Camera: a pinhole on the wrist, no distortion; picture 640 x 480 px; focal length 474.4 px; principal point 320.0 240.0 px. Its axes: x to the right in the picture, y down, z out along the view. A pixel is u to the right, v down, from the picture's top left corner.
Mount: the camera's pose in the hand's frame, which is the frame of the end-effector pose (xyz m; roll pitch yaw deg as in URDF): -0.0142 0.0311 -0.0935 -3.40 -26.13 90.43
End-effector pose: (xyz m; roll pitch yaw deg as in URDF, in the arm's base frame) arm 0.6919 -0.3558 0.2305 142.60 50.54 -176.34
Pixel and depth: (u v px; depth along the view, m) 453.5 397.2 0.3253
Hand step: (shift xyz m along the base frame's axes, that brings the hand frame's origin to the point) 0.2370 0.1346 -0.0196
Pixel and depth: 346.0 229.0 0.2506
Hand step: 0.1278 0.0385 -0.0779
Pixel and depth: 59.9 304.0 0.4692
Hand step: 0.3954 -0.1692 -0.1839
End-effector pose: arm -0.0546 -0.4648 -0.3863 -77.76 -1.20 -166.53
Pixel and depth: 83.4 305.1 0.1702
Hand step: 0.0464 0.0167 0.1202
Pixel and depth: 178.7 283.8 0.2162
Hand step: 0.0574 -0.0310 0.1328
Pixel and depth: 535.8 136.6 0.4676
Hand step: 0.0407 -0.4202 0.0772
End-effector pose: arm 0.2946 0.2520 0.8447 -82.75 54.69 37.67
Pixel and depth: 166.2 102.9 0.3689
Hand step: 0.1061 0.2818 0.0928
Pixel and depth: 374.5 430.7 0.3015
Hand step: -0.1181 0.1305 0.1770
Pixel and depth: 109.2 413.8 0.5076
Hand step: 0.0448 0.2883 0.4278
